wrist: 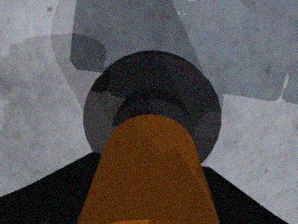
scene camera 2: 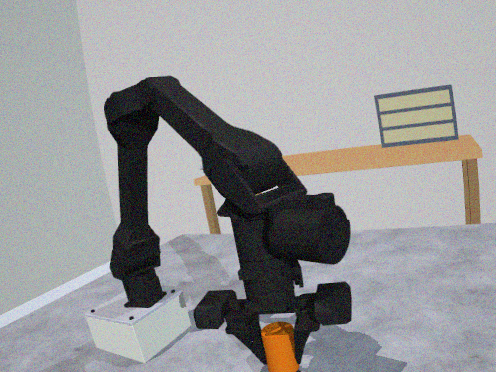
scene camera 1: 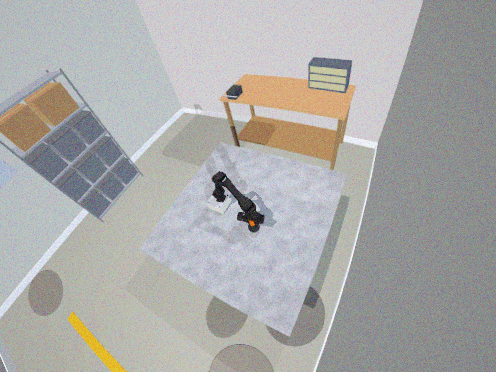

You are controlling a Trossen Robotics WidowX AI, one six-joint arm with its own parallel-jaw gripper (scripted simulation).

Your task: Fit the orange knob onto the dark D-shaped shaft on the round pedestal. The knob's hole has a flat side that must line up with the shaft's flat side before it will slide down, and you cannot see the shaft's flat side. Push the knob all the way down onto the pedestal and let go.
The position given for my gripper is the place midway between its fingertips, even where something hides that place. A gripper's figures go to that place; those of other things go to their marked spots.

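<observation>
Orange knob (wrist: 149,162): 7 cm from the lens. My gripper (wrist: 149,170): 10 cm from the lens.
</observation>
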